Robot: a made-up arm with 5 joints. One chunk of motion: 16 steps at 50 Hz.
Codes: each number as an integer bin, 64 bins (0 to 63) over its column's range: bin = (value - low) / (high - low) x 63, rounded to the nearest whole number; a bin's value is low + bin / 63 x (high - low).
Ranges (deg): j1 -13..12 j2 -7..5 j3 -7..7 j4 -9..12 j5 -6..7
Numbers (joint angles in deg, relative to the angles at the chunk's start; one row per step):
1: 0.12 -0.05 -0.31 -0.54 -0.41
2: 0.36 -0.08 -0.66 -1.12 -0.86
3: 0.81 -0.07 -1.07 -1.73 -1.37
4: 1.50 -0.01 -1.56 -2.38 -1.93
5: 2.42 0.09 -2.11 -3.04 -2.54
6: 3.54 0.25 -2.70 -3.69 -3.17
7: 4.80 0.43 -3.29 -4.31 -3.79
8: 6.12 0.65 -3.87 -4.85 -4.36
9: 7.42 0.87 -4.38 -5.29 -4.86
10: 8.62 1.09 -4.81 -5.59 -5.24
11: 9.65 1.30 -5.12 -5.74 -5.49
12: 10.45 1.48 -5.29 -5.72 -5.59
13: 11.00 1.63 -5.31 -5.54 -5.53
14: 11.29 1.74 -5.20 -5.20 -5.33
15: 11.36 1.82 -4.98 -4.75 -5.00
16: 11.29 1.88 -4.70 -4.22 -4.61
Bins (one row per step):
1: 33 36 30 25 27
2: 34 36 29 24 25
3: 35 36 27 22 22
4: 37 37 24 20 20
5: 39 37 22 18 17
6: 42 38 19 16 14
7: 45 39 17 14 11
8: 48 40 14 12 8
9: 51 41 12 11 6
10: 54 42 10 10 4
11: 57 44 8 10 2
12: 59 45 8 10 2
13: 60 45 8 10 2
14: 61 46 8 11 3
15: 61 46 9 13 5
16: 61 47 10 14 7

